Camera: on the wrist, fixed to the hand. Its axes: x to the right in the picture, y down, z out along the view.
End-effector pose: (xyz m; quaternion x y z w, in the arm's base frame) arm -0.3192 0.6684 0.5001 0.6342 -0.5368 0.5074 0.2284
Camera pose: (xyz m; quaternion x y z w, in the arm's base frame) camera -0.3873 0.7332 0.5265 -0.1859 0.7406 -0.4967 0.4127
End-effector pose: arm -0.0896 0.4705 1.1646 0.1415 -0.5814 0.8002 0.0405
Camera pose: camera -0.1145 0.5453 1.1070 0.1635 0.3403 -0.6561 0.6535
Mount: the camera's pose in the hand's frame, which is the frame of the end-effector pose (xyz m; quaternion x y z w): 0.0006 0.0347 -0.0913 0.1950 -0.1700 0.6927 0.6732
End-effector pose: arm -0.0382 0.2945 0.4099 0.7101 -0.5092 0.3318 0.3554
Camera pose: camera -0.0813 0.3632 0.4643 -0.2510 0.8304 -0.4482 0.2156
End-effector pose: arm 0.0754 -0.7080 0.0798 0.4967 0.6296 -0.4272 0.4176
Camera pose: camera 0.1001 -0.6159 0.1011 0.7793 -0.0745 -0.2055 0.5872
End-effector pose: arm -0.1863 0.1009 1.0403 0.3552 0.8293 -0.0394 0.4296
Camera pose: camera -0.2274 0.1609 1.1055 0.8907 0.2315 0.0490 0.3882
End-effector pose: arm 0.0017 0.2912 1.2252 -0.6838 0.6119 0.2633 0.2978
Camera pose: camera -0.0331 0.2216 1.2843 0.0664 0.8863 0.3805 0.2555
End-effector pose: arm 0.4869 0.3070 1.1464 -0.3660 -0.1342 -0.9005 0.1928
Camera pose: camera 0.4465 0.2410 1.0868 -0.4548 -0.0452 -0.3843 0.8021
